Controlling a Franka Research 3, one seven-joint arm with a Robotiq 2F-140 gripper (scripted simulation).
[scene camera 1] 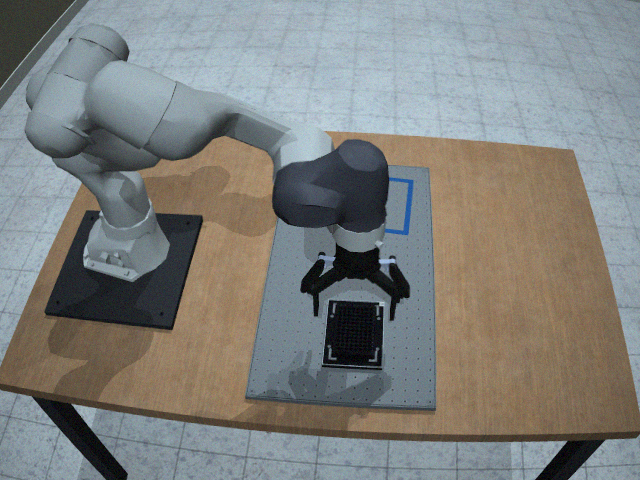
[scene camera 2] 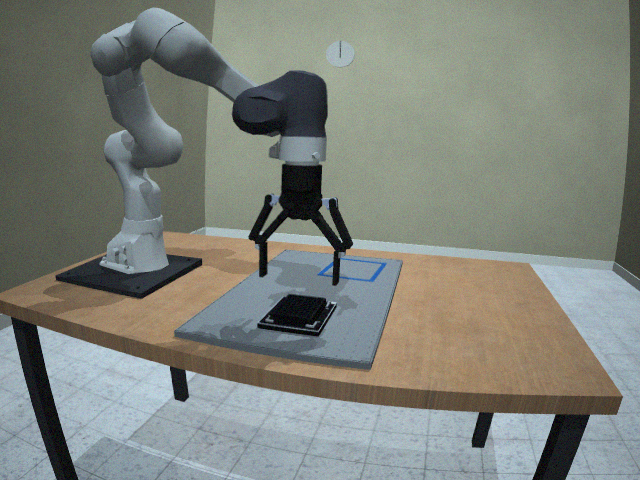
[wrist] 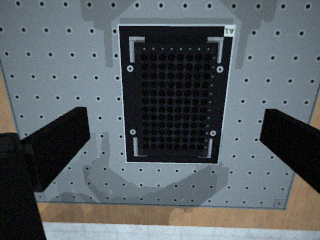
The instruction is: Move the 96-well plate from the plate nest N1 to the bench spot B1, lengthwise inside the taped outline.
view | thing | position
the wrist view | my gripper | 174,123
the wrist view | black 96-well plate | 175,82
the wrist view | black plate nest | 178,34
